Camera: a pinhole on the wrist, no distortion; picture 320 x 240 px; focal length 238.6 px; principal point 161.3 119.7 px. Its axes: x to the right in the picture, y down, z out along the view. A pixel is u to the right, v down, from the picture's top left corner.
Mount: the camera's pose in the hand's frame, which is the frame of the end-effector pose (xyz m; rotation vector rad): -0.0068 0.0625 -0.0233 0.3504 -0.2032 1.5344
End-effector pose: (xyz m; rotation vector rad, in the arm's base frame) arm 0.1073 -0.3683 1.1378 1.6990 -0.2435 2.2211
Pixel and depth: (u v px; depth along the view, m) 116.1 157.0 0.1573
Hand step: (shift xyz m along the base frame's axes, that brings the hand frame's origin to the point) 0.1159 -0.0227 0.0127
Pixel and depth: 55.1 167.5 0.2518
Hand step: 0.2166 0.0556 0.0033
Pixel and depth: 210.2 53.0 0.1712
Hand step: 0.1038 -0.0724 0.0966
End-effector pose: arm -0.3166 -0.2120 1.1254 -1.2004 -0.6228 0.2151
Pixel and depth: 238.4 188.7 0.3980
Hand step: -0.2834 0.3015 0.0199
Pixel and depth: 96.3 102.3 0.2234
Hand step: -0.0801 0.1171 0.1109
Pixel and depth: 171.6 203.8 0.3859
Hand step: -0.2943 0.2141 0.0931
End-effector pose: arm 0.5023 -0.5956 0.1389 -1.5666 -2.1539 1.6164
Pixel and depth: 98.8 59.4 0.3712
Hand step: -0.3164 -0.1084 -0.0732
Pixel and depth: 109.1 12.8 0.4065
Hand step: -0.3794 -0.0628 -0.1286
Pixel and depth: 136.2 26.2 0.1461
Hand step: -0.0880 -0.0276 -0.0769
